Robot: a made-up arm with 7 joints.
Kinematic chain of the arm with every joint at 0, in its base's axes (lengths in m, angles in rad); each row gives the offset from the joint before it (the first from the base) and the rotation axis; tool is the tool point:
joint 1: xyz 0 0 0.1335 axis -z
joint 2: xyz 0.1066 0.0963 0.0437 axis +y
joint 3: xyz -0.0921 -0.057 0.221 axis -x
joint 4: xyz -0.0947 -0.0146 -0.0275 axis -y
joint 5: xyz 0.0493 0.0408 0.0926 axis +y
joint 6: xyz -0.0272 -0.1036 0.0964 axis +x
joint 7: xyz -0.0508 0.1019 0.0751 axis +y
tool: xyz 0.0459 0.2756 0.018
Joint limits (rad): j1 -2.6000..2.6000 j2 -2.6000..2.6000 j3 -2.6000..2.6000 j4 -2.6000..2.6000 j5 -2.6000..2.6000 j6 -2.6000..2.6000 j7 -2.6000..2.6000
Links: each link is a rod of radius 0.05 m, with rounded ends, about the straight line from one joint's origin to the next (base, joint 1, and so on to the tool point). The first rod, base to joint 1, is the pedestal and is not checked.
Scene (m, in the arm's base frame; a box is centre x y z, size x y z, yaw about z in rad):
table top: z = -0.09
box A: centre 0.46 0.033 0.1 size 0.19 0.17 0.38 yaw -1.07
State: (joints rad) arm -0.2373 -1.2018 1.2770 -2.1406 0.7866 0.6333 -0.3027
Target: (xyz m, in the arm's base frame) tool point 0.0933 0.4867 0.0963
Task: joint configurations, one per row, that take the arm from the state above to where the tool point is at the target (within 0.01 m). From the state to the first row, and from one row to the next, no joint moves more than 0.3 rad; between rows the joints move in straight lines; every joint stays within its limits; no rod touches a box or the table.
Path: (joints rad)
1: -0.3655 -0.9733 1.3179 -2.0121 0.7293 0.7718 -0.3388
2: -0.4938 -0.7448 1.3588 -1.8837 0.6719 0.9103 -0.3749
3: -0.6220 -0.5163 1.3997 -1.7552 0.6146 1.0488 -0.4110
4: -0.7503 -0.2878 1.4406 -1.6267 0.5572 1.1873 -0.4470
5: -0.9210 -0.0086 1.3167 -1.5216 0.4721 1.0755 -0.4535
6: -1.0918 0.2705 1.1929 -1.4165 0.3869 0.9637 -0.4599
7: -1.2625 0.5496 1.0690 -1.3114 0.3017 0.8519 -0.4663

